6 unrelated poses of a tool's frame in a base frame.
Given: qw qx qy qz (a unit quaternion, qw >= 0); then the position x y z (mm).
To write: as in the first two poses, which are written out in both.
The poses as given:
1: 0.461 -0.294 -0.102 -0.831 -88 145 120
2: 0.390 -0.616 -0.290 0.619 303 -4 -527
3: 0.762 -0.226 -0.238 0.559 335 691 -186
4: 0.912 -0.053 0.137 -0.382 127 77 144
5: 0.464 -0.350 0.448 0.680 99 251 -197
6: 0.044 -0.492 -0.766 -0.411 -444 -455 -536
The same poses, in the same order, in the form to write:
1: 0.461 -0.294 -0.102 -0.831 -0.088 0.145 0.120
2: 0.390 -0.616 -0.290 0.619 0.303 -0.004 -0.527
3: 0.762 -0.226 -0.238 0.559 0.335 0.691 -0.186
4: 0.912 -0.053 0.137 -0.382 0.127 0.077 0.144
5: 0.464 -0.350 0.448 0.680 0.099 0.251 -0.197
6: 0.044 -0.492 -0.766 -0.411 -0.444 -0.455 -0.536
